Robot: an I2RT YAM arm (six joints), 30 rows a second.
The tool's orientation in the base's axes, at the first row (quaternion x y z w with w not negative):
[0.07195, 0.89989, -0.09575, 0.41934]
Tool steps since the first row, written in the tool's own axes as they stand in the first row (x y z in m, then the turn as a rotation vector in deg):
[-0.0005, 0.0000, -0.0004, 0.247, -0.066, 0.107]
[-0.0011, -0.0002, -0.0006, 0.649, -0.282, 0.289]
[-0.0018, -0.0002, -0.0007, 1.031, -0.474, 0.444]
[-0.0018, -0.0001, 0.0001, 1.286, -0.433, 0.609]
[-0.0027, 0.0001, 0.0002, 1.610, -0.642, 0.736]
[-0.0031, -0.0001, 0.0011, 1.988, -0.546, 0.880]
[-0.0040, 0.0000, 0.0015, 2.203, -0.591, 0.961]
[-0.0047, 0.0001, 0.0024, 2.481, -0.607, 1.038]
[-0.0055, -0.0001, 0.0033, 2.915, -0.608, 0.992]
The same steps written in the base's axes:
[0.0000, 0.0001, 0.0006, -0.092, -0.077, -0.250]
[0.0002, -0.0001, 0.0012, -0.259, -0.309, -0.649]
[0.0006, -0.0001, 0.0018, -0.428, -0.513, -1.019]
[0.0012, -0.0002, 0.0013, -0.460, -0.499, -1.323]
[0.0019, -0.0001, 0.0019, -0.616, -0.716, -1.629]
[0.0028, -0.0005, 0.0017, -0.731, -0.637, -2.021]
[0.0037, -0.0005, 0.0021, -0.817, -0.689, -2.232]
[0.0048, -0.0007, 0.0021, -0.941, -0.709, -2.493]
[0.0059, -0.0011, 0.0022, -1.252, -0.678, -2.797]

